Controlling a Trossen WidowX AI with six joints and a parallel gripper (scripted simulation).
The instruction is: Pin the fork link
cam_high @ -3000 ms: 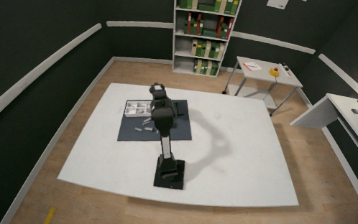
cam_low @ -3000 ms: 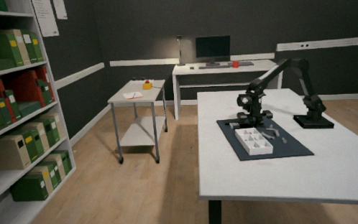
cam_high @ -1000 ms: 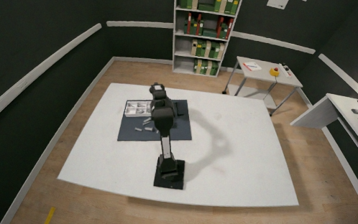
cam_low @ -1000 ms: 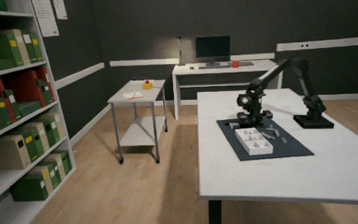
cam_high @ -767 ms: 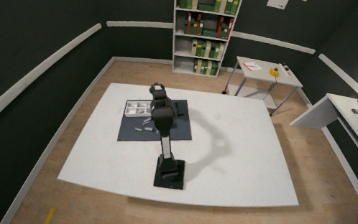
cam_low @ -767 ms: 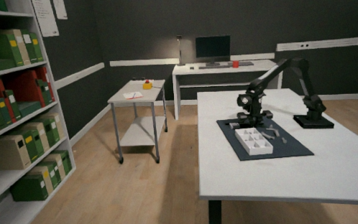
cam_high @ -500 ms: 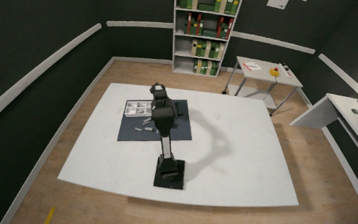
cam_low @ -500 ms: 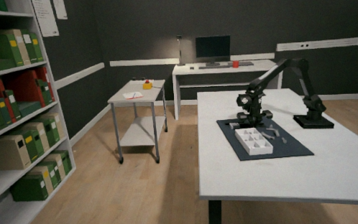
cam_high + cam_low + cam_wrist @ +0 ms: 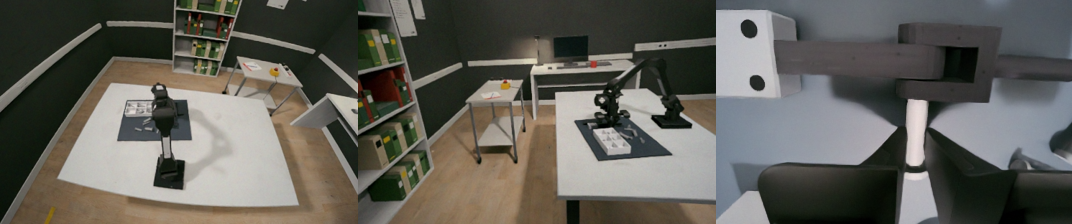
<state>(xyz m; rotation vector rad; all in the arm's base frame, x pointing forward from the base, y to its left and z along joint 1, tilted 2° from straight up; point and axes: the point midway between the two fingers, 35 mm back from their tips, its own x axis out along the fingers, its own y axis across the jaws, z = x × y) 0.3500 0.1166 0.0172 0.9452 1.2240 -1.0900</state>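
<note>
The eye plate is 4 cm to the right of my hand, 3 cm below it and 2 cm ahead of it. Round my hand: dark blue mat 5 cm to the left, 5 cm below, 1 cm behind; grey block 10 cm ahead, 2 cm to the right, 2 cm below; pin 11 cm behind, 4 cm below, 3 cm to the right.
</note>
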